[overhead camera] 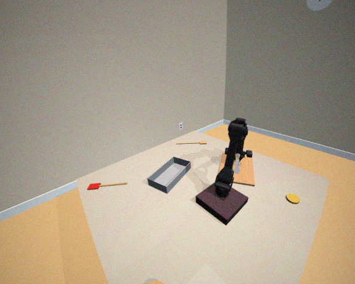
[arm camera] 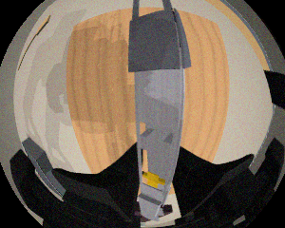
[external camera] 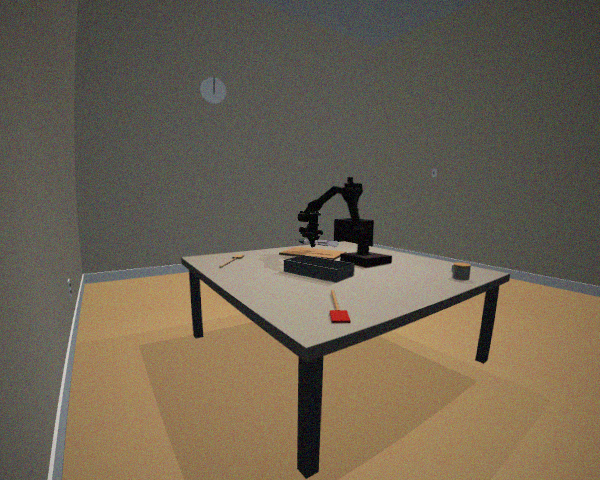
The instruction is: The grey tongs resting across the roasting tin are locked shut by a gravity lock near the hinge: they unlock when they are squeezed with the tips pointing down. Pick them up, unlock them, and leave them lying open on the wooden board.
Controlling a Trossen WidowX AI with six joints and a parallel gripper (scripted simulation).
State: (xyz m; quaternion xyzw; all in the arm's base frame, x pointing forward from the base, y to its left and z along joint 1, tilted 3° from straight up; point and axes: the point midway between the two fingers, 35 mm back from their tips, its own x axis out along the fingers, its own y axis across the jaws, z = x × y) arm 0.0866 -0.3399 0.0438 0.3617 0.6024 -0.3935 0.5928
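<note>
Now: the wooden board 4 cm below my gripper tip. The rest, counted from my gripper tip: red spatula 56 cm ahead, 79 cm to the left, 4 cm below; then roasting tin 29 cm ahead, 39 cm to the left, 2 cm below; then yellow-topped round thing 40 cm behind, 8 cm to the left, 4 cm below.
</note>
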